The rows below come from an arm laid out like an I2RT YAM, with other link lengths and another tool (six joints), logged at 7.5 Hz.
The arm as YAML. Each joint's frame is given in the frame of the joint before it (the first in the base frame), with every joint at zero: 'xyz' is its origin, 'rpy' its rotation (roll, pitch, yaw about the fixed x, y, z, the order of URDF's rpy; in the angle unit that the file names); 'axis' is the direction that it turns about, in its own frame. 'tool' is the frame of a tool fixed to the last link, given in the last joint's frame.
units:
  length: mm
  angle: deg
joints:
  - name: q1
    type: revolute
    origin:
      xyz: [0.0, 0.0, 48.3]
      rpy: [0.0, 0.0, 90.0]
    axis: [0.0, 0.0, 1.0]
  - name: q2
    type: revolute
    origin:
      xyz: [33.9, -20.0, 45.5]
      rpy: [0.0, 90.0, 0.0]
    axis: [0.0, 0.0, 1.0]
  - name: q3
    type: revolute
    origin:
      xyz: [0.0, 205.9, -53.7]
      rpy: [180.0, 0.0, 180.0]
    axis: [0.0, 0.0, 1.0]
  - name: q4
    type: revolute
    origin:
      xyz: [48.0, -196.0, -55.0]
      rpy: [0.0, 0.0, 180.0]
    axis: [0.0, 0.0, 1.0]
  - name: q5
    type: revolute
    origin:
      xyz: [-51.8, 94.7, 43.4]
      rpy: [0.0, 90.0, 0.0]
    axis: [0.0, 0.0, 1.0]
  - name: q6
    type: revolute
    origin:
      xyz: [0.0, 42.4, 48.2]
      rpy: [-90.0, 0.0, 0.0]
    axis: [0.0, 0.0, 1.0]
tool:
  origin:
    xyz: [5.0, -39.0, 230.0]
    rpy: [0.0, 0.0, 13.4]
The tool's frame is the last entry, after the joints.
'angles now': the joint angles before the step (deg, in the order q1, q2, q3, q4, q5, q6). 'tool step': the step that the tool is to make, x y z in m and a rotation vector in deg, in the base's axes. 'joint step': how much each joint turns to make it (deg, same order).
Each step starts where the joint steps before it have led.
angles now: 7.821, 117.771, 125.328, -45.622, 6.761, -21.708
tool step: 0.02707, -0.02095, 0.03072, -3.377, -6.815, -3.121
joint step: 0.001, -0.260, -1.657, 7.975, 4.999, -1.751
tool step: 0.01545, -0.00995, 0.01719, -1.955, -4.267, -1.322
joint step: 0.000, -0.439, -2.726, 6.605, 2.385, -1.587
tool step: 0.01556, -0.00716, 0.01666, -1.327, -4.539, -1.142
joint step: -0.001, -0.179, -3.167, 7.648, 1.847, -1.319
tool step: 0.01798, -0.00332, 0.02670, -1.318, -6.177, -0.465
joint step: 0.088, 0.002, -3.160, 9.652, 1.231, -1.928
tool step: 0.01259, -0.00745, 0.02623, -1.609, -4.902, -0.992
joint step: -0.173, 0.963, -0.186, 6.436, 1.319, -2.112
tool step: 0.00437, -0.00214, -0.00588, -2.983, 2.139, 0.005
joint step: 0.173, 3.157, 5.518, -4.005, 0.698, -2.723
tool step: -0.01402, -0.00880, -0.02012, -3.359, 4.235, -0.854
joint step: 0.177, -1.649, -2.597, -2.838, 1.673, -2.553
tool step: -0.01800, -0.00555, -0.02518, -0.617, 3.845, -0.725
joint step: 0.001, -2.992, -5.545, -1.403, 0.711, 0.171
